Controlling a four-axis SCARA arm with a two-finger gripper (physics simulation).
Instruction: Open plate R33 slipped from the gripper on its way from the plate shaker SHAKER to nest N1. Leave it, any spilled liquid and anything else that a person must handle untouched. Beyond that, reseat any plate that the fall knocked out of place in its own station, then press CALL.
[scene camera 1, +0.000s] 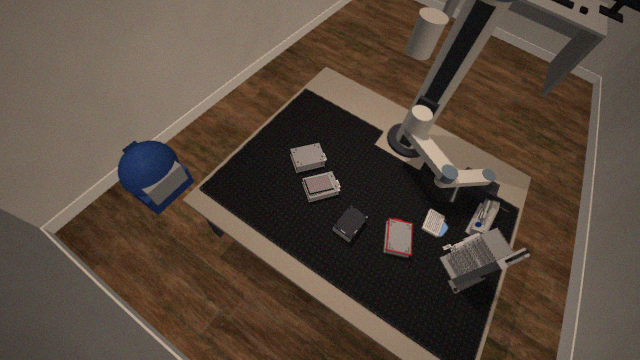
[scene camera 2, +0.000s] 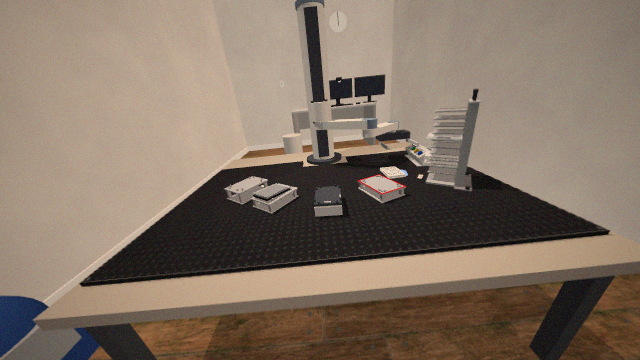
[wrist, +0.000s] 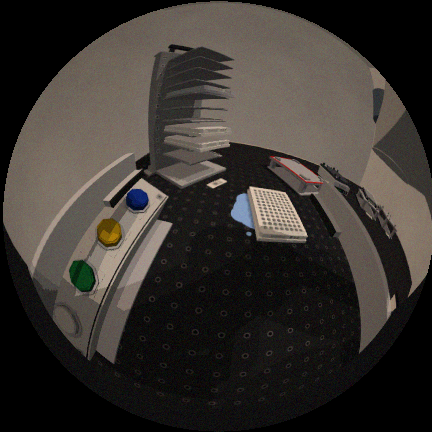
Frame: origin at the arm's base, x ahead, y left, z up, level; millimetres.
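Where they show: gripper, fingertip midpoint: (scene camera 1: 466, 209) (scene camera 2: 403, 146) (wrist: 230, 168); arm's base, origin of the base link: (scene camera 1: 406, 141) (scene camera 2: 324, 159).
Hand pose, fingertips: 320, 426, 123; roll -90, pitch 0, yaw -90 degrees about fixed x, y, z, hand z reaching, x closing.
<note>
Things, the pixels of their top centre, and the offset from my fingertips, as dx, dy, dz. "spot": a spot on its surface instead.
- panel, middle of its top: (wrist: 72, 229) (scene camera 1: 489, 215) (scene camera 2: 419, 146) -65, +123, -26
- open white well plate, middle of its top: (wrist: 276, 207) (scene camera 1: 434, 221) (scene camera 2: 392, 170) +97, -92, -96
- light blue spill, middle of its top: (wrist: 241, 213) (scene camera 1: 444, 227) +83, -32, -109
- red-edged station, middle of its top: (wrist: 299, 166) (scene camera 2: 380, 182) (scene camera 1: 400, 235) +285, -211, -64
- dark-topped station, surface spot: (scene camera 2: 328, 196) (scene camera 1: 349, 224) spot: +384, -440, -55
- dark-rimmed plate, middle of its top: (scene camera 2: 271, 188) (scene camera 1: 319, 182) (wrist: 370, 194) +287, -674, -42
- grey station, middle of its top: (scene camera 2: 245, 182) (scene camera 1: 308, 153) (wrist: 389, 214) +175, -818, -44
- small tag, surface spot: (wrist: 217, 183) (scene camera 2: 419, 176) spot: +170, +16, -108
My gripper (scene camera 1: 468, 207) (scene camera 2: 400, 145) (wrist: 230, 168) is open and empty, low beside the button panel. One finger is over or beside the panel (scene camera 2: 417, 152) (wrist: 106, 260), near its blue button (scene camera 1: 478, 224) (wrist: 137, 200). Yellow (wrist: 109, 232) and green (wrist: 82, 275) buttons follow. The open white well plate (scene camera 1: 434, 222) (scene camera 2: 393, 172) (wrist: 277, 212) lies on the mat; a light blue spill (scene camera 1: 443, 229) (scene camera 2: 404, 173) (wrist: 241, 210) shows at its edge. In the shelf rack (scene camera 2: 469, 145) (wrist: 157, 110), one plate (scene camera 2: 445, 136) (wrist: 200, 92) reaches a little past the shelf edges. Labels are unreadable.
A red-edged station (scene camera 1: 399, 237) (scene camera 2: 381, 185) (wrist: 296, 170) stands near the fallen plate. A dark-topped station (scene camera 1: 350, 223) (scene camera 2: 328, 196), a station bearing a dark-rimmed plate (scene camera 1: 320, 184) (scene camera 2: 274, 191) and a grey station (scene camera 1: 308, 156) (scene camera 2: 245, 186) stand farther left. A small tag (scene camera 2: 420, 176) (wrist: 217, 183) lies by the rack.
</note>
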